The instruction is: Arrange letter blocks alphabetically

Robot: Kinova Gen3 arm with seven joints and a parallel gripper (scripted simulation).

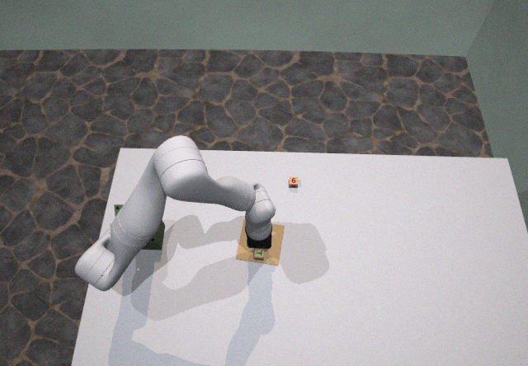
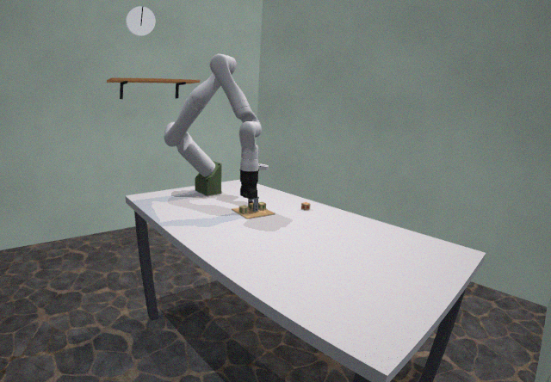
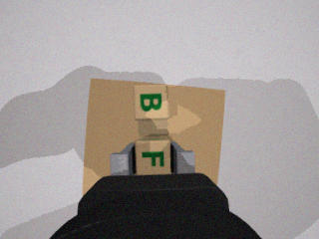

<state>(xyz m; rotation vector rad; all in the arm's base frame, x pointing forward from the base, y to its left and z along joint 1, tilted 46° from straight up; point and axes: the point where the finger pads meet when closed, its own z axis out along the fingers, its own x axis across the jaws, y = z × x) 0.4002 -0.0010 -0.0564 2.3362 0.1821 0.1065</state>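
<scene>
The F block is right at my hand. The rest, counted from my hand: tan mat 2 cm below; then 6 block 23 cm to the left, 8 cm ahead, 1 cm below; then B block 5 cm to the left, 1 cm below, 1 cm behind.
</scene>
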